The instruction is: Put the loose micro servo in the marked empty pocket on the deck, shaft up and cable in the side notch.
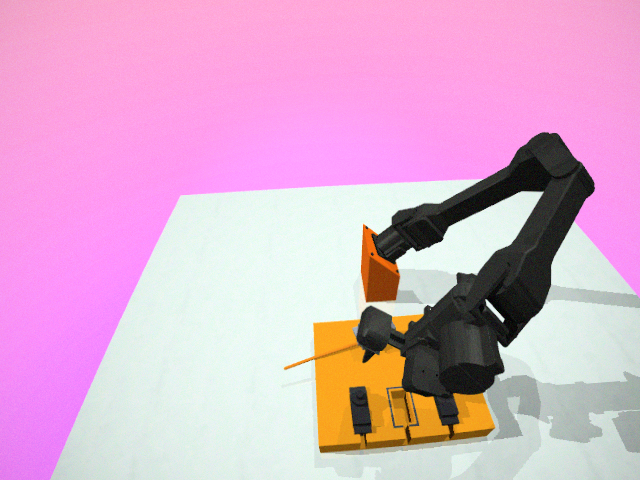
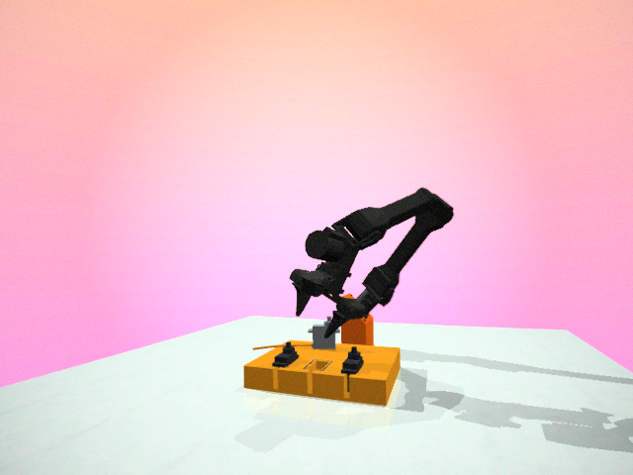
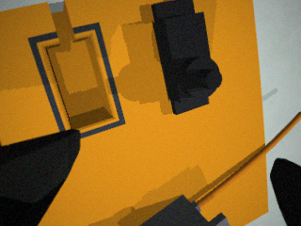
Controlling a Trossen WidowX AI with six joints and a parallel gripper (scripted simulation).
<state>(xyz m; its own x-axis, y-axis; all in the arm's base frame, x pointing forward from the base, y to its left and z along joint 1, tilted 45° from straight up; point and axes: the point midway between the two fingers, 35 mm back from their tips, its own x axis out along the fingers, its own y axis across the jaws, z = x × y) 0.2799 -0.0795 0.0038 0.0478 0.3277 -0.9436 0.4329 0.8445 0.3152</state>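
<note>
My gripper tip is now 70 mm past the orange deck, 30 mm to the right of it and 100 mm above it.
</note>
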